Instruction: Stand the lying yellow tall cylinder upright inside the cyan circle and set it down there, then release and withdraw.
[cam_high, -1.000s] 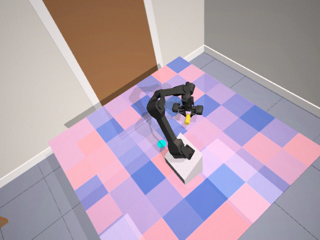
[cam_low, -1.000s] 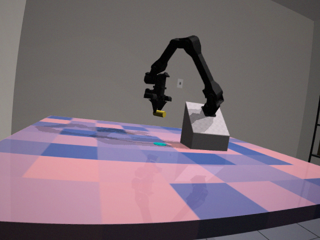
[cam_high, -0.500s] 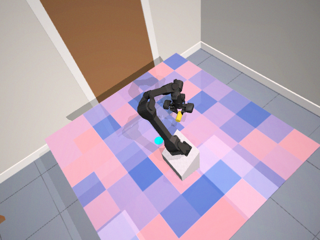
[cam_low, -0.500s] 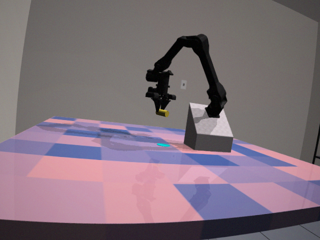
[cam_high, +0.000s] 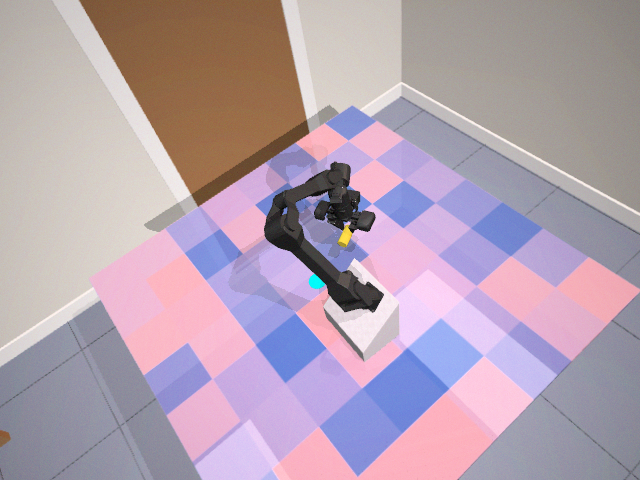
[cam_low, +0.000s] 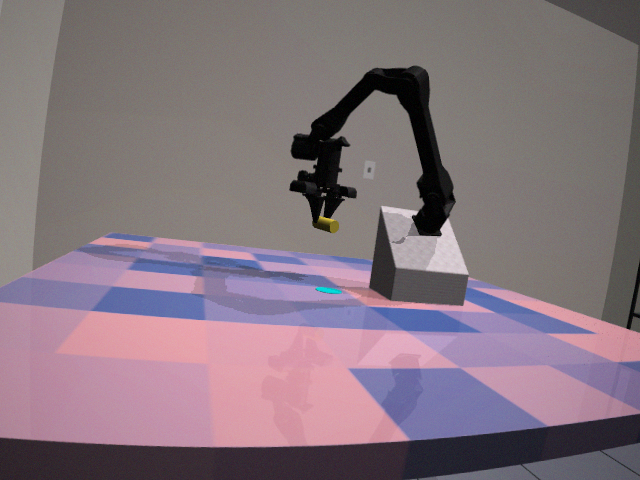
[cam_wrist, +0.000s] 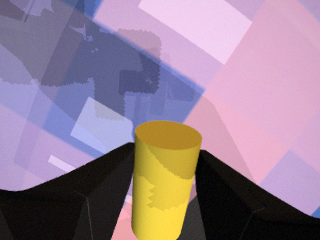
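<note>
My gripper tip is now 15 cm to the right of the cyan circle, 14 cm above it and 1 cm short of it. Also, from my gripper tip: yellow tall cylinder 2 cm to the left, 1 cm behind.
</note>
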